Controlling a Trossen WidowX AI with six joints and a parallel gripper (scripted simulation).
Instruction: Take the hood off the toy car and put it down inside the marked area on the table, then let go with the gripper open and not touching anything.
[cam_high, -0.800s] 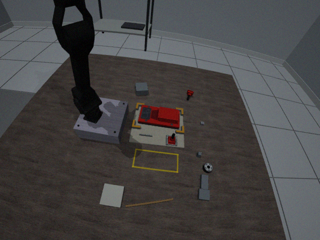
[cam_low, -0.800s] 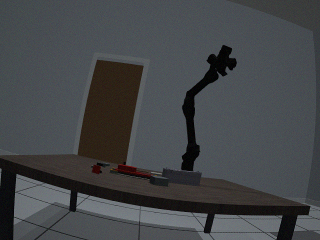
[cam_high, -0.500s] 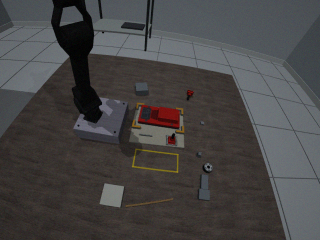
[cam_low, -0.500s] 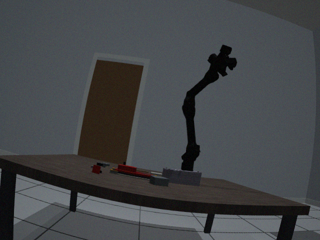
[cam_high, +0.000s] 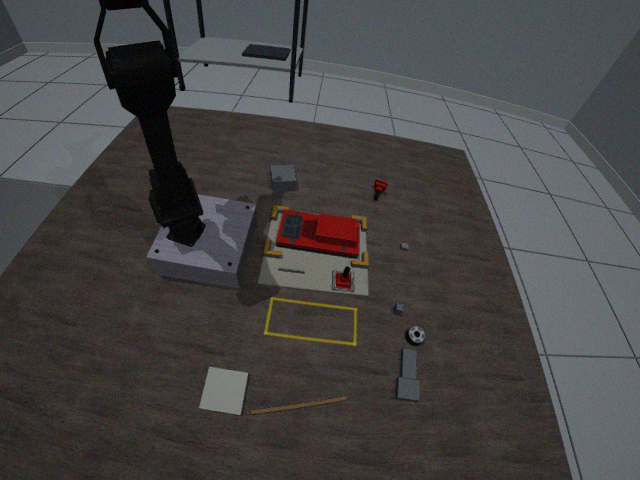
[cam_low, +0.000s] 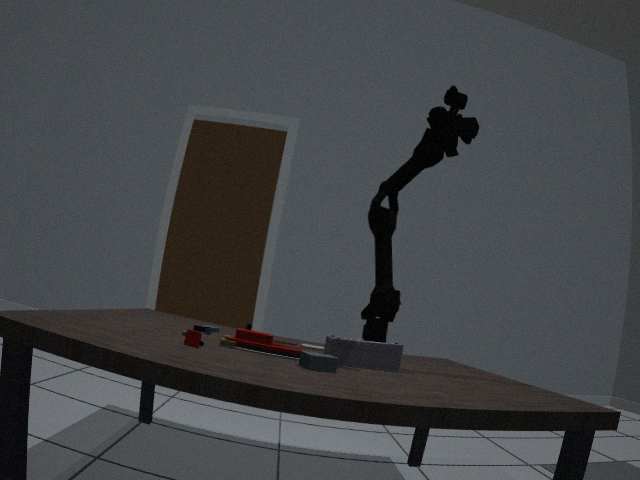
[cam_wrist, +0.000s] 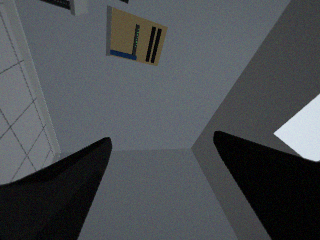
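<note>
Now: the hood 67 cm below my gripper tip, 42 cm ahead of it and 16 cm to the right of it. From my gripper tip the other things lie so: pale card (70 cm below, 58 cm to the right, 30 cm ahead); wooden stick (70 cm below, 56 cm to the right, 44 cm ahead); wheel (70 cm below, 64 cm ahead, 37 cm to the right).
</note>
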